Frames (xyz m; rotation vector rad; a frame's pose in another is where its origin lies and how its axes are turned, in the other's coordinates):
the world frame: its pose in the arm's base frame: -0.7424 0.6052 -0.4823 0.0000 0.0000 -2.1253
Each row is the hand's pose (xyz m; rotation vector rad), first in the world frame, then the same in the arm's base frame.
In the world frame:
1: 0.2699 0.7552 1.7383 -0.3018 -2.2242 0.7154
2: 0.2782 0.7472 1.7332 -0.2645 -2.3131 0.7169
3: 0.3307 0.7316 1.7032 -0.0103 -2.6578 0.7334
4: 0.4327 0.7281 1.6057 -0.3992 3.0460 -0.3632
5: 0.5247 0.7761 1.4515 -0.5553 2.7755 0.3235
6: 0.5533 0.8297 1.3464 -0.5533 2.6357 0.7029
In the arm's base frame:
1: -0.2425 -0.0219 1.2560 -2.0436 -0.8004 -0.4937
2: -0.2536 -0.0247 1.2509 -2.0857 -0.8678 -0.4218
3: -0.2945 -0.0612 1.2209 -2.1763 -1.2010 -0.1047
4: -0.3512 -0.1460 1.1234 -2.3693 -1.7584 0.2322
5: -0.3589 -0.2495 0.9692 2.1269 1.8120 -0.2067
6: -0.3283 -0.3020 0.8641 1.9047 1.6540 -0.0920

